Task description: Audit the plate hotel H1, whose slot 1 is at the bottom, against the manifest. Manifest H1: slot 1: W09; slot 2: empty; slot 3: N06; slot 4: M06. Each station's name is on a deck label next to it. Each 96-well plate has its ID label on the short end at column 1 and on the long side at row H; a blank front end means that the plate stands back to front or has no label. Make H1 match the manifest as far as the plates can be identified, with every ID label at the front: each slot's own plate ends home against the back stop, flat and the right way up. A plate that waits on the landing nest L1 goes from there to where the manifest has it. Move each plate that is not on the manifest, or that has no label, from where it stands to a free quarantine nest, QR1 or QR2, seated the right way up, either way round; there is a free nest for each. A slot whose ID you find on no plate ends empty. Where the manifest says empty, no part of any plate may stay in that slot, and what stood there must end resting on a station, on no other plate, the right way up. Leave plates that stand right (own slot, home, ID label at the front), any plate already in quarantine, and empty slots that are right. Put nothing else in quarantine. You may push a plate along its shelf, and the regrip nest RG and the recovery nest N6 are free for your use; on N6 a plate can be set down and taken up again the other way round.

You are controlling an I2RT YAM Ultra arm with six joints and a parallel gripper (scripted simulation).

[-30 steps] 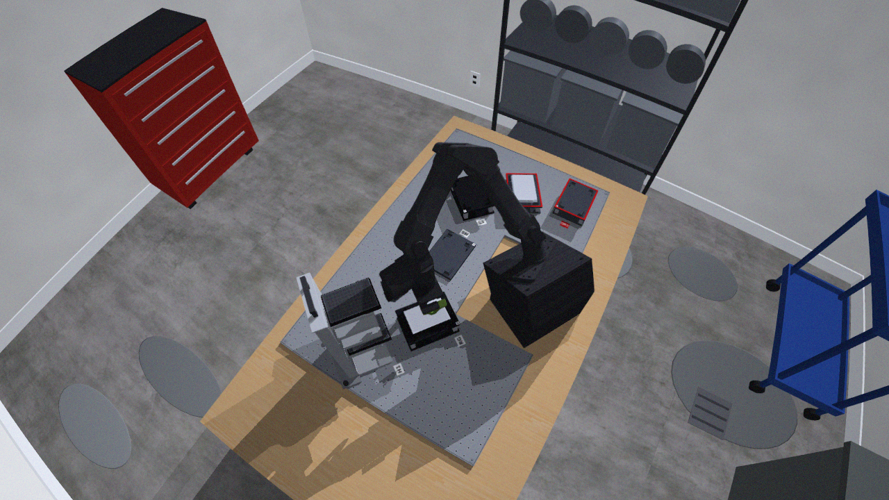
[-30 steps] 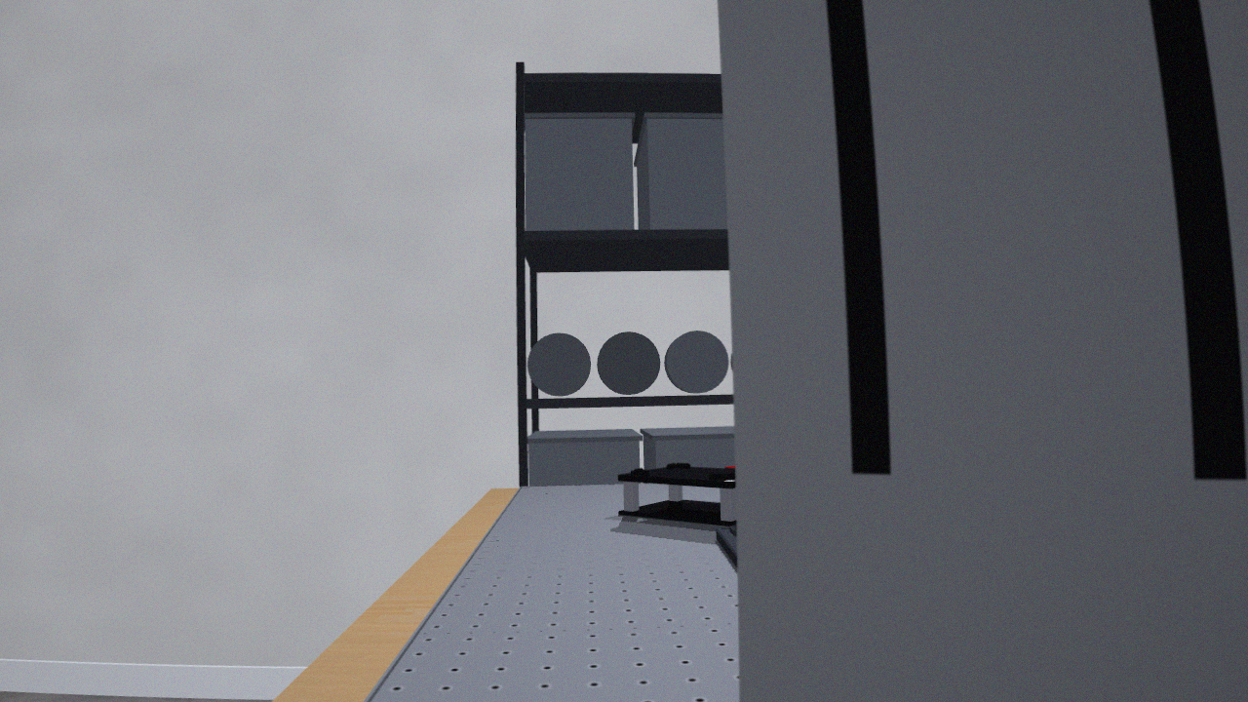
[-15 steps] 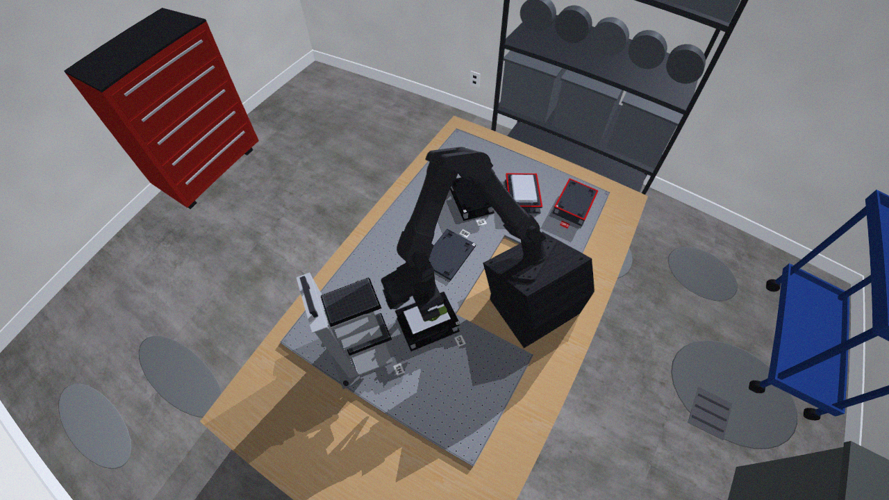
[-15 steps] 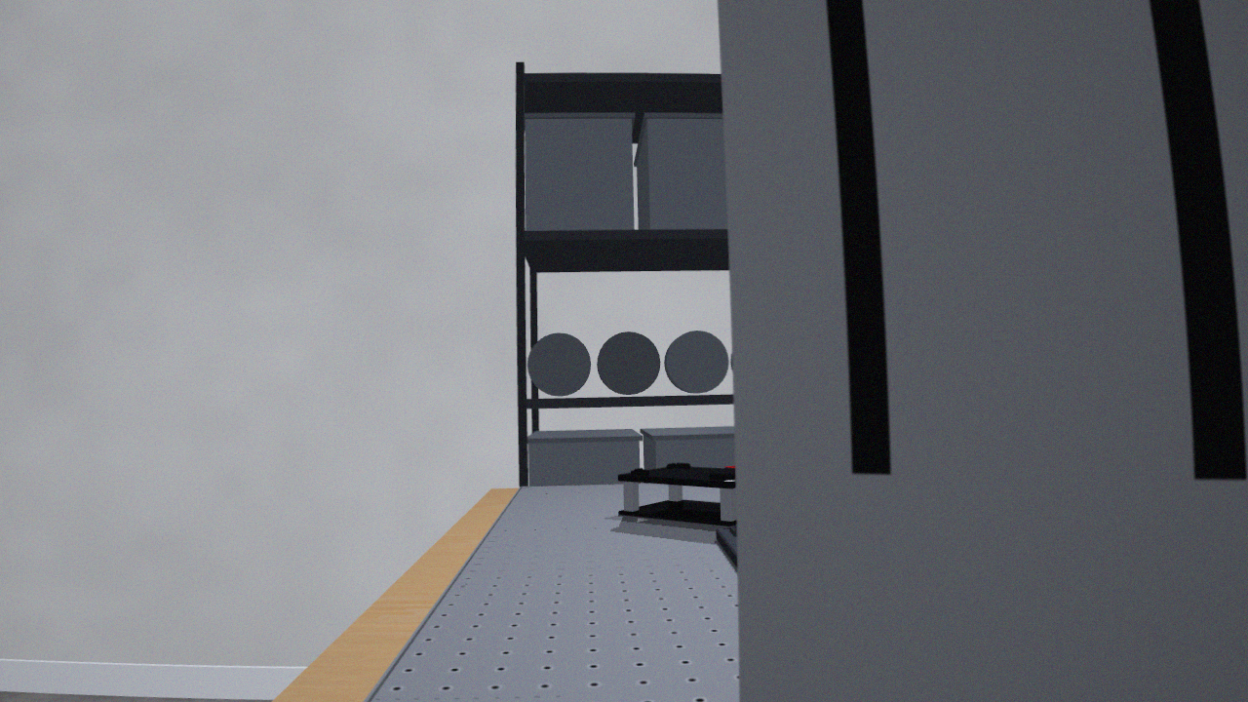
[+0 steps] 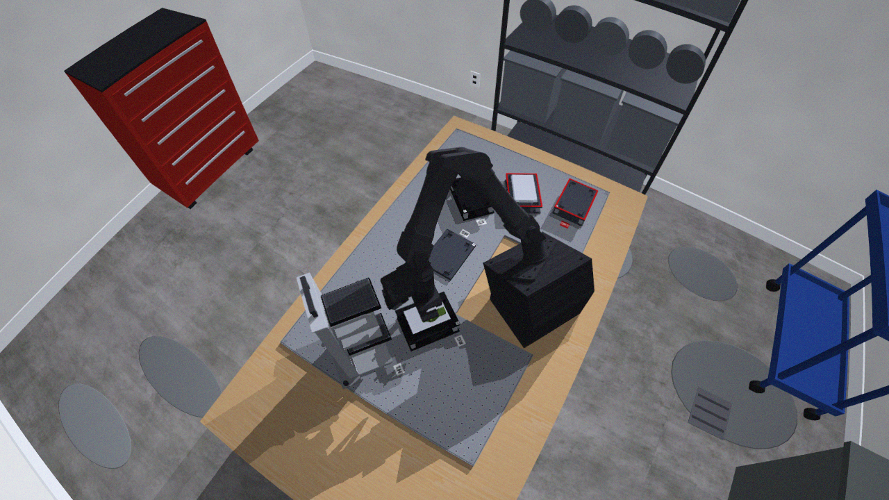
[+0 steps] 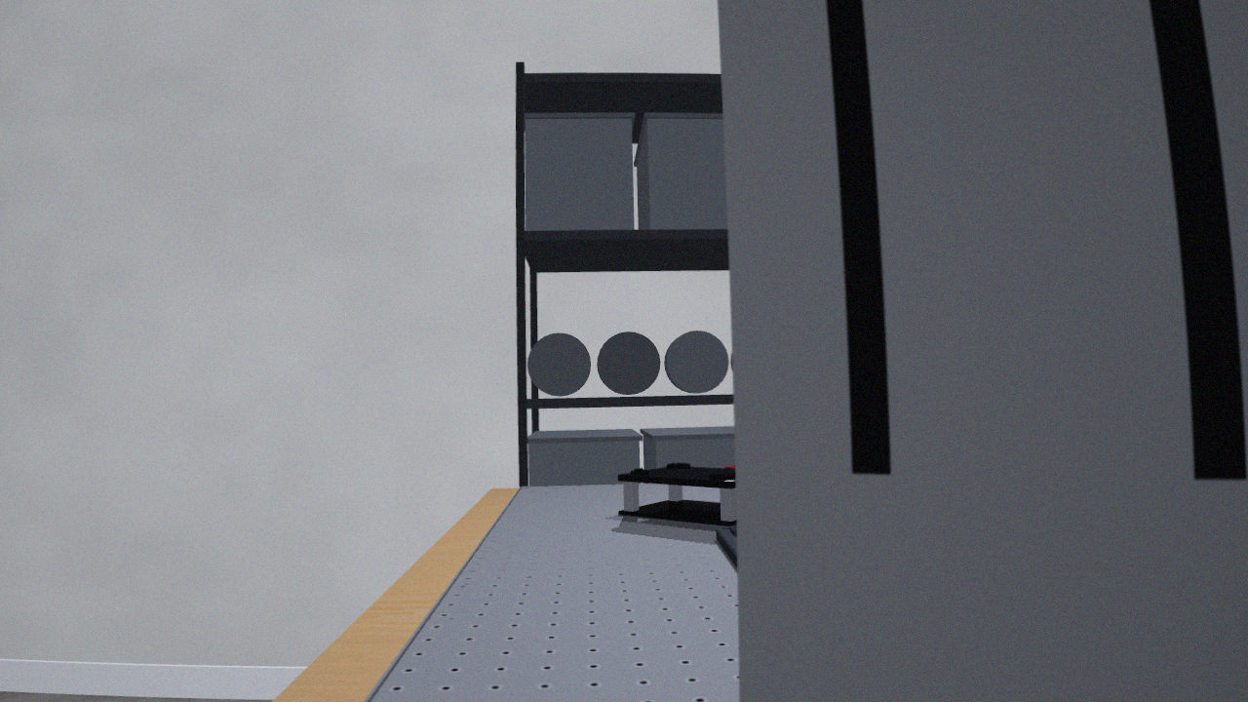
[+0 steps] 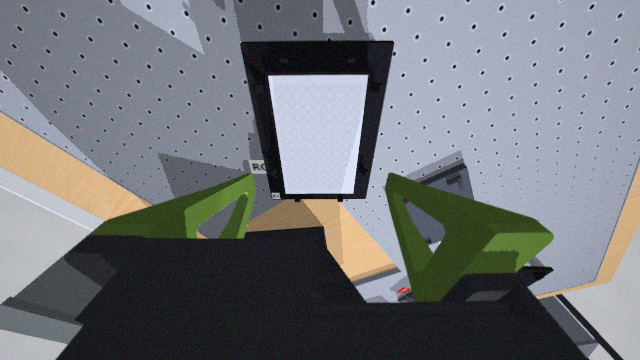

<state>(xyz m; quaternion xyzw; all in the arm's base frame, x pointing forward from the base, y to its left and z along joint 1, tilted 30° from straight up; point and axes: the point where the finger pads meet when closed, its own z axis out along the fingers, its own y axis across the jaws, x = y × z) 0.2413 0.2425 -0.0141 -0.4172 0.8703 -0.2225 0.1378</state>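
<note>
My hand is 14 cm above the RG deck label, 11 cm past it and 1 cm to the right of it. Also, from my hand: white plate: 61 cm to the right, 11 cm behind, 9 cm below; H1 deck label: 17 cm to the left, 14 cm below, 2 cm ahead; grey hotel wall: 20 cm to the left, 18 cm ahead, 6 cm above.
</note>
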